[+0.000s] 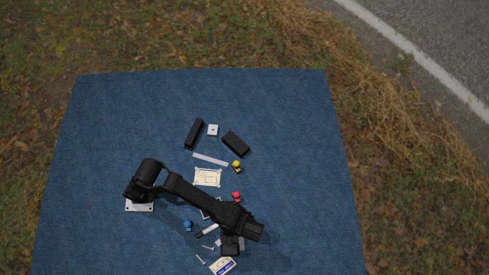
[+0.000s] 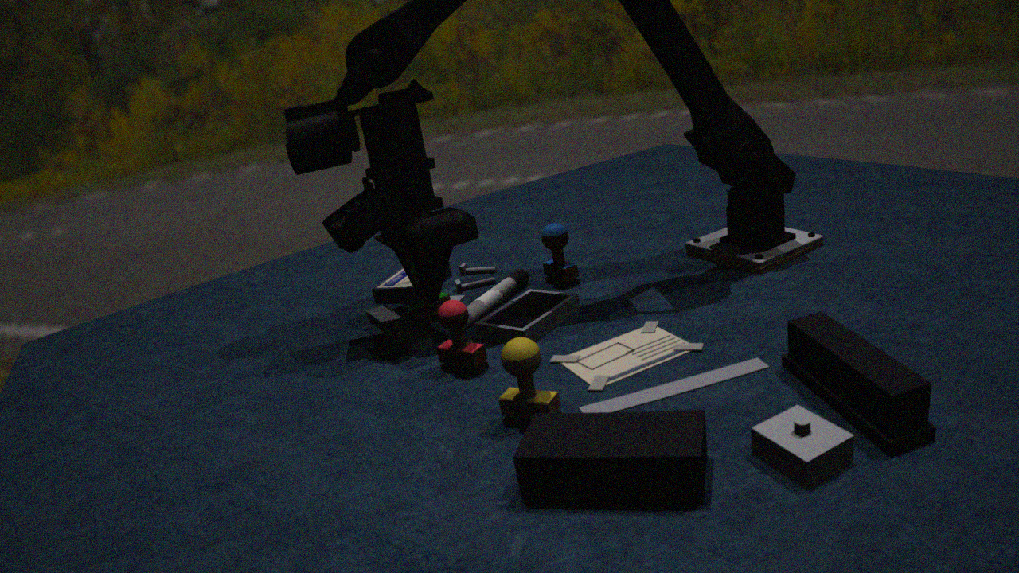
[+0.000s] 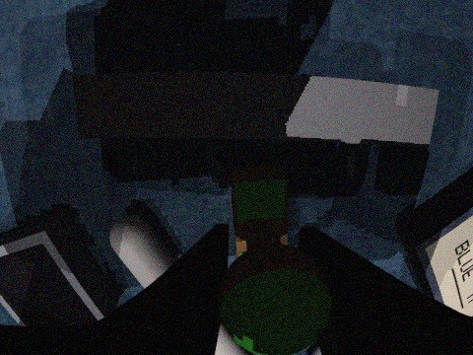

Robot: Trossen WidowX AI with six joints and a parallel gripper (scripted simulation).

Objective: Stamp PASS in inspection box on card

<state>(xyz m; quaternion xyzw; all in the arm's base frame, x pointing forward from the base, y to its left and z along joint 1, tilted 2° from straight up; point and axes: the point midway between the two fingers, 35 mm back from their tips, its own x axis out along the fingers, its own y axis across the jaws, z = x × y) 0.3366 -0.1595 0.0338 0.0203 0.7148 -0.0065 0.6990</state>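
Right now the grey bar is 4 cm ahead of my gripper tip and 2 cm below it. The rest, counted from my gripper tip: white marker: 8 cm behind, 2 cm to the left, 1 cm below; green-knobbed stamp: right at my gripper tip; dark ink pad tray: 10 cm to the left, 6 cm behind, 2 cm below.
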